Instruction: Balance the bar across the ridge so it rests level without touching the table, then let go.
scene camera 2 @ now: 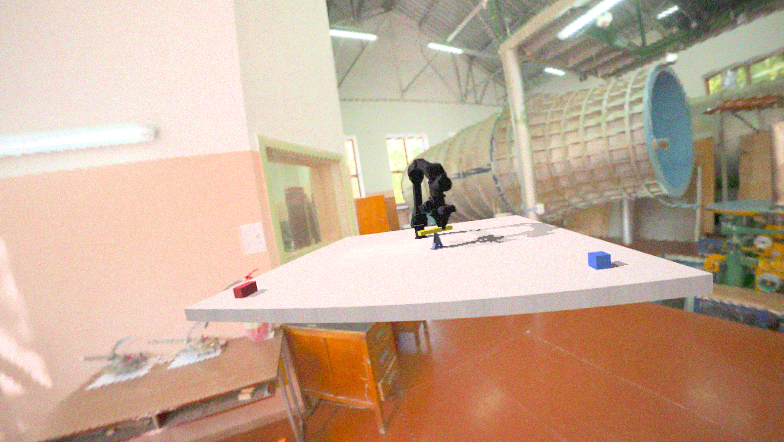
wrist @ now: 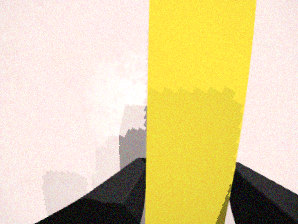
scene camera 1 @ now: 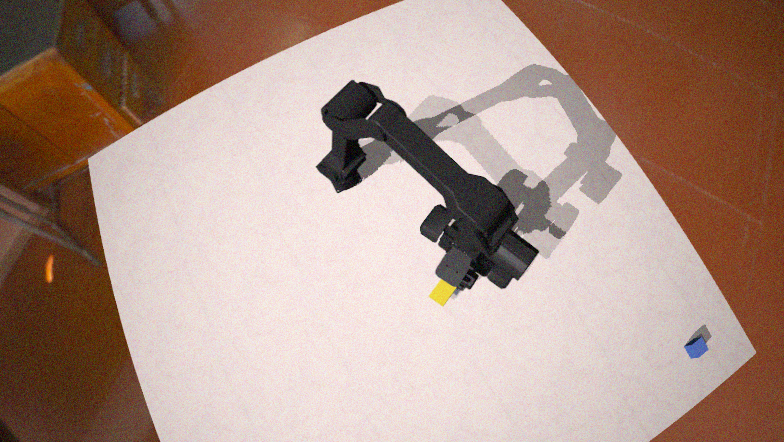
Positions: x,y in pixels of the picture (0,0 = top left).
Scene:
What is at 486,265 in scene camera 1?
My gripper.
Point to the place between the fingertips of my gripper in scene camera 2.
441,229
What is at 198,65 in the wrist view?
A yellow bar.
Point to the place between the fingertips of my gripper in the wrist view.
At 186,169

